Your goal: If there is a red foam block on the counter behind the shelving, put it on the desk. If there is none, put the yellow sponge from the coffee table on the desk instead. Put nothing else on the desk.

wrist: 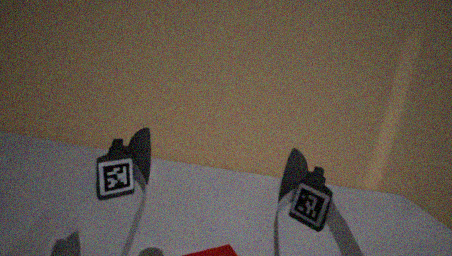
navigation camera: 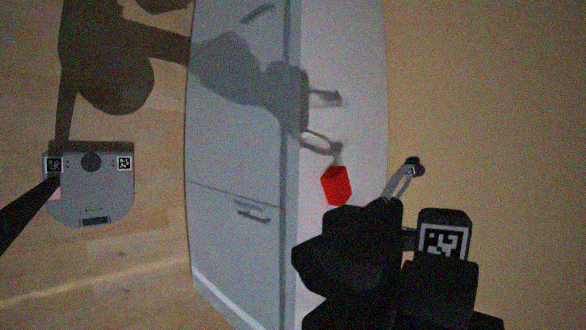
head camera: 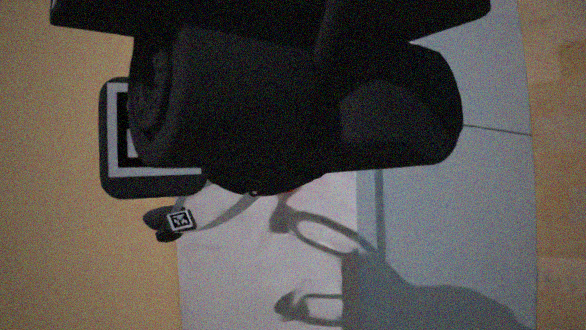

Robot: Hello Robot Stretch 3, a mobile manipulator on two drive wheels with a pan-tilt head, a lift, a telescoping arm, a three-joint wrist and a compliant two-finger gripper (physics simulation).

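Frame: origin at the robot's base, x ahead, y down, z left, level; centimetres.
Seen in the pictures: gripper, fingertip midpoint: (wrist: 218,157) (navigation camera: 413,198); robot's base, link origin: (navigation camera: 91,161).
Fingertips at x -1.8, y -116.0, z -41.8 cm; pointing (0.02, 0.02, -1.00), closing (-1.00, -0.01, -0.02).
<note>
Offsets run from my fingertips to a thing's top centre. "spot": to the spot under its first point. Level surfaces: height alone.
A red foam block @(dz -10.7, dx -1.3, dy +20.5 cm) (head camera: 289,190) (navigation camera: 336,186) (wrist: 212,251) rests on the white counter top @(dy +25.0 cm) (head camera: 225,280) (navigation camera: 345,45) (wrist: 210,200). In the head view a thin sliver of it shows beneath the dark wrist; in the wrist view its top edge shows at the bottom. My gripper (wrist: 218,157) is open, with nothing between its fingertips. Its fingers reach over the counter toward the wall, and the block lies nearer the palm side, low in the wrist view. In the head and navigation views one fingertip shows; the other is hidden. The desk and the yellow sponge do not show.
A tan wall (head camera: 75,150) (navigation camera: 475,100) (wrist: 225,60) stands along the counter's back edge. The grey-blue cabinet front @(spot: dz +0.3, dx +7.1, dy +52.9 cm) (head camera: 450,200) (navigation camera: 225,150) has handles. My base (navigation camera: 95,190) stands on the wood floor @(dy +115.9 cm) (navigation camera: 150,240). The arm's shadow falls across the cabinet and counter.
</note>
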